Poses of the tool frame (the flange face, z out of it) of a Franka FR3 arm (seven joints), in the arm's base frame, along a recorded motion.
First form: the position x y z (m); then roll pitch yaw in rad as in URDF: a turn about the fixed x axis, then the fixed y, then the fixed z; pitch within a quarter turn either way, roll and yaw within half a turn.
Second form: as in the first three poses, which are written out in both.
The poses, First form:
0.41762 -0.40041 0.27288 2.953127 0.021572 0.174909
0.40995 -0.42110 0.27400 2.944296 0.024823 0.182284
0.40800 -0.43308 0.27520 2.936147 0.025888 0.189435
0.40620 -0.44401 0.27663 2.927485 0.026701 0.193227
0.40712 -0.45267 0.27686 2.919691 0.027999 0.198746
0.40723 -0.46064 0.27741 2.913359 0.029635 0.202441
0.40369 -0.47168 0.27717 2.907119 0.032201 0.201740
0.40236 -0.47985 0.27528 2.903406 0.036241 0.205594
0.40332 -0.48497 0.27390 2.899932 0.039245 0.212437
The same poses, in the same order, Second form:
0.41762 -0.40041 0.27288 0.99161 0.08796 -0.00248 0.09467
0.40995 -0.42110 0.27400 0.99082 0.09178 -0.00334 0.09920
0.40800 -0.43308 0.27520 0.99006 0.09539 -0.00312 0.10329
0.40620 -0.44401 0.27663 0.98941 0.09732 -0.00291 0.10762
0.40712 -0.45267 0.27686 0.98870 0.10013 -0.00286 0.11155
0.40723 -0.46064 0.27741 0.98813 0.10206 -0.00314 0.11476
0.40369 -0.47168 0.27717 0.98777 0.10187 -0.00413 0.11797
0.40236 -0.47985 0.27528 0.98729 0.10401 -0.00571 0.12001
0.40332 -0.48497 0.27390 0.98667 0.10758 -0.00659 0.12190

